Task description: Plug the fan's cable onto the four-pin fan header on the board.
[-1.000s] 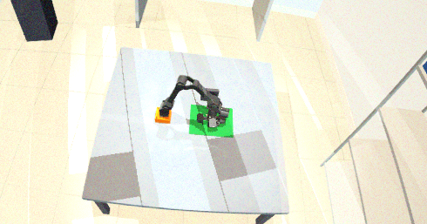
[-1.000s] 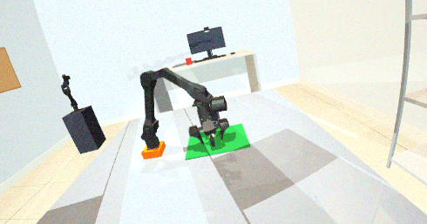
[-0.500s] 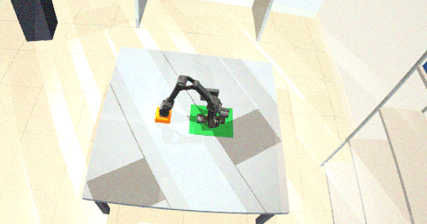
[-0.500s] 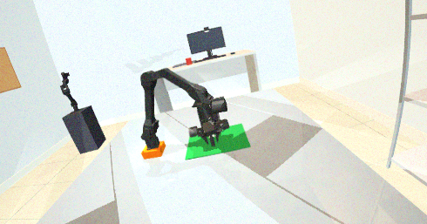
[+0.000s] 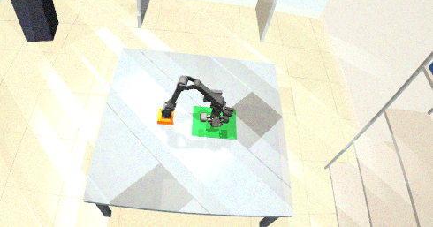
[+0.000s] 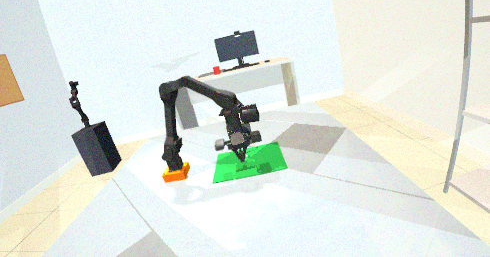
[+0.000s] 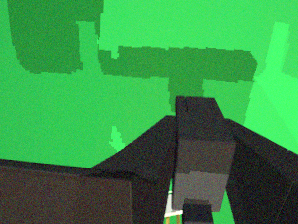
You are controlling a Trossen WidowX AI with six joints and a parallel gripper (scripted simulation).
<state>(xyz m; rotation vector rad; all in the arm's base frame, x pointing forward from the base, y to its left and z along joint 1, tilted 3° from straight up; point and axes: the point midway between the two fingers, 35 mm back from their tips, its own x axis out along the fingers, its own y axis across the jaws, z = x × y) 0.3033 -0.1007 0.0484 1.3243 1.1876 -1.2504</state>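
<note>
Right now the green circuit board is 30 mm ahead of my gripper tip, 40 mm to the left of it and 60 mm below it. Also, from my gripper tip: dark fan plug 10 mm to the left, 10 mm above; fan 30 mm ahead, 220 mm to the left, 10 mm above.
</note>
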